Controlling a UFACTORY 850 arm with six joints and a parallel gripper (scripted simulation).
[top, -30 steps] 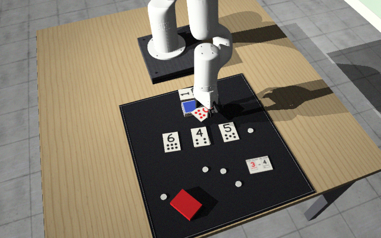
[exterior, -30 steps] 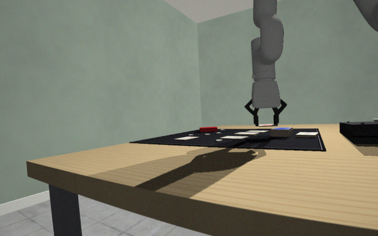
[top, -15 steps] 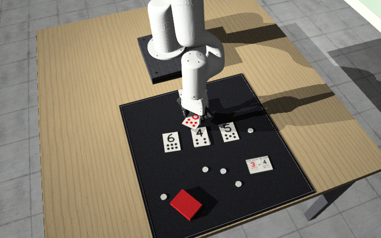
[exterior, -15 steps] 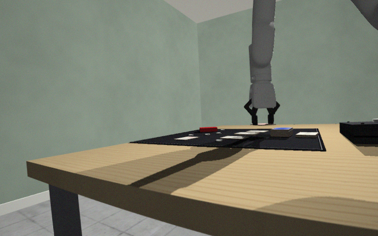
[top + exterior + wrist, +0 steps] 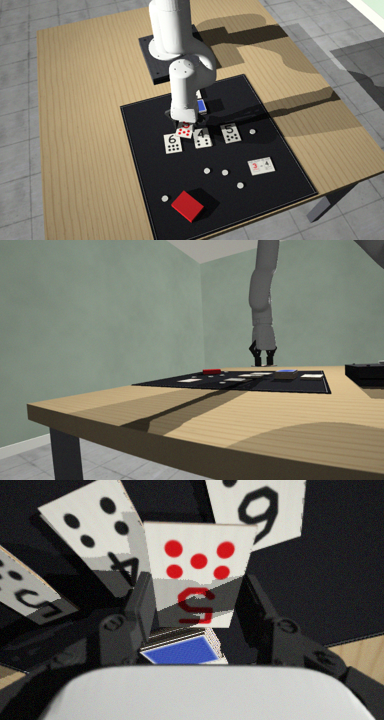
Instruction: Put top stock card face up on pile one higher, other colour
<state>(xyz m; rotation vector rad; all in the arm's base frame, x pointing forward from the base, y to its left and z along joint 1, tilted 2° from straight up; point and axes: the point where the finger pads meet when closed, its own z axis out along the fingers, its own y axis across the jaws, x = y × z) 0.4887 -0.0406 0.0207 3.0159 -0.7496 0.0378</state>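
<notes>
My hand is 90 mm short of the black card cloth, 70 mm to the right of it and 70 mm above it. Round my hand: red block 300 mm ahead, 70 mm to the right, 50 mm below; then rule card 240 mm to the left, 230 mm ahead, 60 mm below.
</notes>
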